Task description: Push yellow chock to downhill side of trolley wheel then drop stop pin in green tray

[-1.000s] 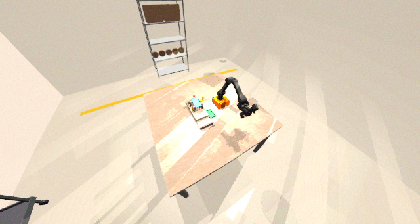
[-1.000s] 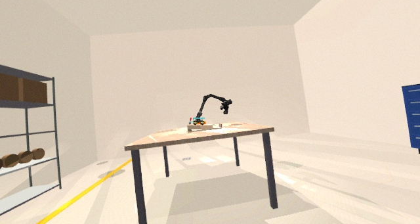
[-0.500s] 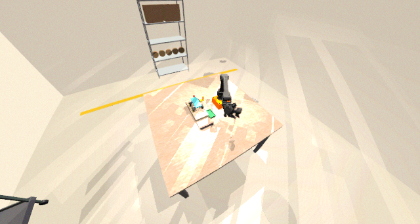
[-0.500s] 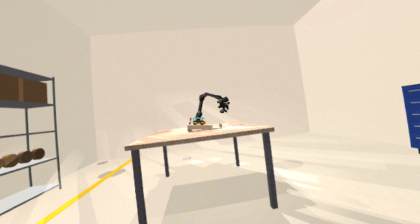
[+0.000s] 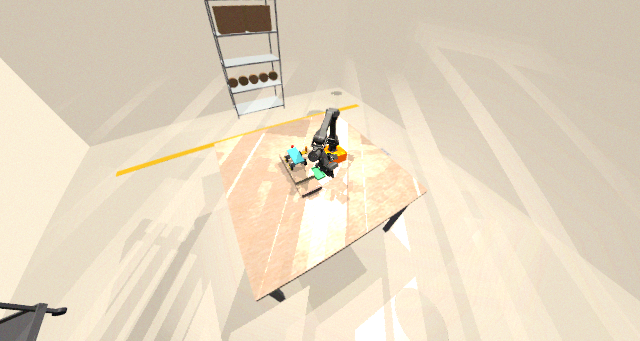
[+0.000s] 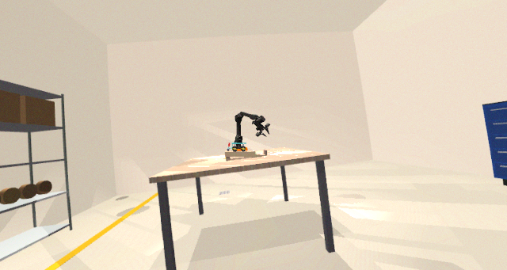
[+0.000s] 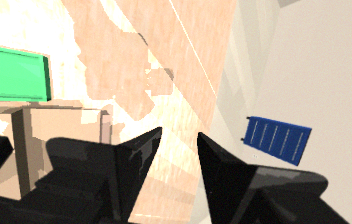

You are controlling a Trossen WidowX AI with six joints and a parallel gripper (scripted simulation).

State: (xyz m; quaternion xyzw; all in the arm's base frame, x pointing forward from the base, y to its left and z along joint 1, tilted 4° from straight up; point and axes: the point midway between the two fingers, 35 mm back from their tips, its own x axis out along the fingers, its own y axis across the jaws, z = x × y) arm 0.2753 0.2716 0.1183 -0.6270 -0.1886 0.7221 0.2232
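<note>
Now: gripper tip 45 cm to the left of the yellow chock, 17 cm above it and 10 cm past it. The rest, counted from my gripper tip: green tray: 20 cm to the right, 20 cm below, 6 cm behind; then red-headed stop pin: 43 cm to the right, 7 cm below, 2 cm ahead; then blue trolley: 33 cm to the right, 8 cm below, 5 cm ahead.
</note>
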